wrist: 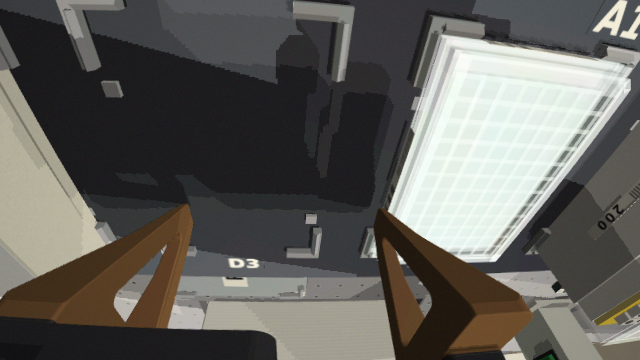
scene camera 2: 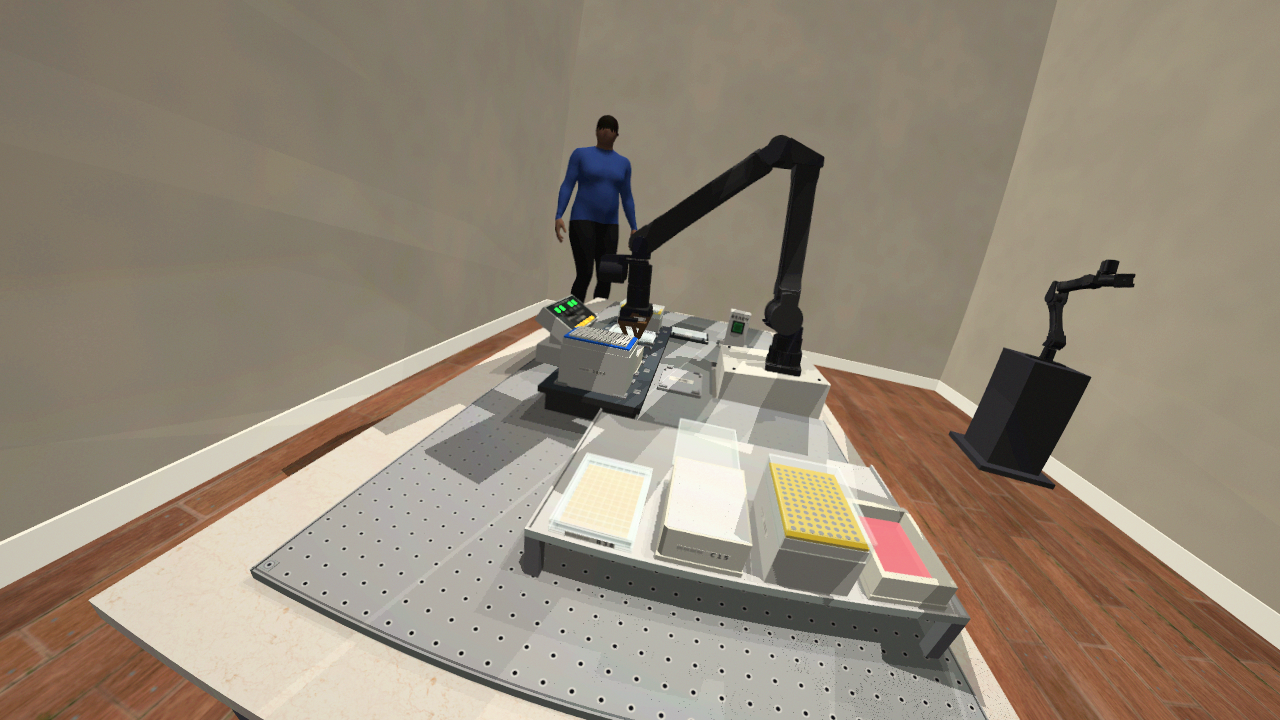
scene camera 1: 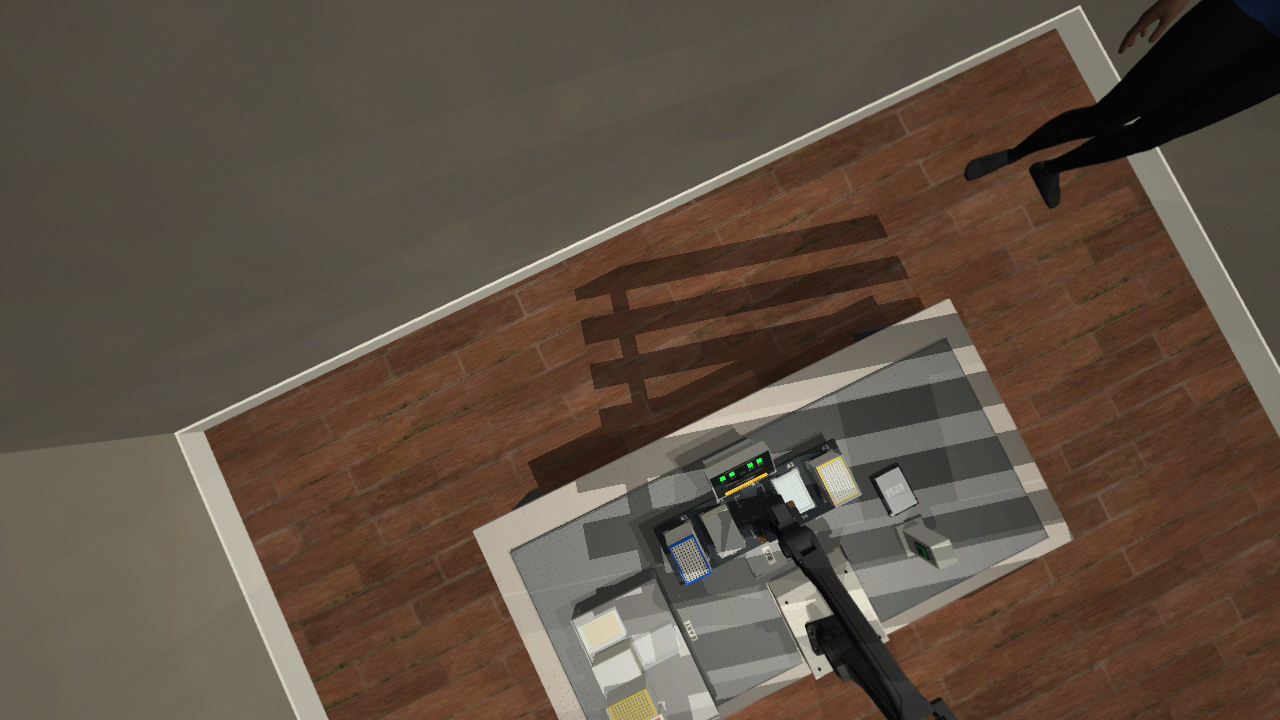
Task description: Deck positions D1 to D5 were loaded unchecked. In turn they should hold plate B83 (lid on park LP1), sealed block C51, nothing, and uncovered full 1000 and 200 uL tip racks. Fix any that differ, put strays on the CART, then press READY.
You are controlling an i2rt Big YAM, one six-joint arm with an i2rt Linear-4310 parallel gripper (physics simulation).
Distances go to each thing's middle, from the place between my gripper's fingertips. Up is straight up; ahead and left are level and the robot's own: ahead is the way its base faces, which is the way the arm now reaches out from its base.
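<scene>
With the clear well plate [scene camera 1: 790,486], my hand is 4 cm short of it and 9 cm to the left of it. There is also the fixture marked RG [scene camera 1: 768,557], which I find 14 cm behind my hand, 3 cm to the left of it and 5 cm below it.
</scene>
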